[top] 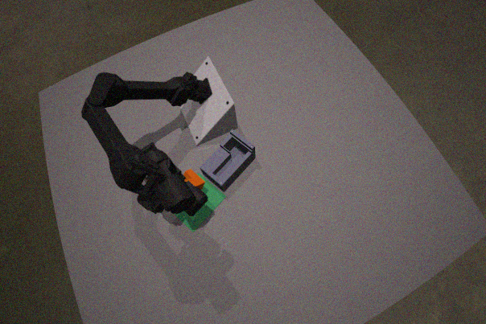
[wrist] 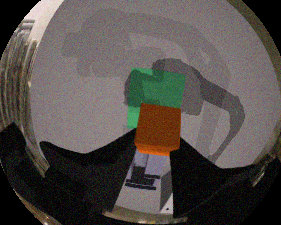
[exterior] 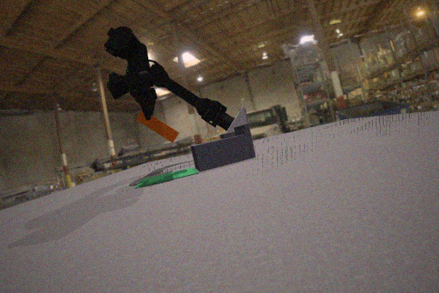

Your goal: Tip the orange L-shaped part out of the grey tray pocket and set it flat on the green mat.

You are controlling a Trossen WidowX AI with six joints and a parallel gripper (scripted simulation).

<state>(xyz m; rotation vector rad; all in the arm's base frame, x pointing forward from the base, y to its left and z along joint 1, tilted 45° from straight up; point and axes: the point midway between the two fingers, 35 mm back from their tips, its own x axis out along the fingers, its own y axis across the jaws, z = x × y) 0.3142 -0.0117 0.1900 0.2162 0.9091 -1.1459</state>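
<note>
Now: gripper tip 170 mm above the green mat, 10 mm to the right of it and 10 mm past it. Round my gripper tip: orange L-shaped part 30 mm below, 30 mm behind, 20 mm to the left.
</note>
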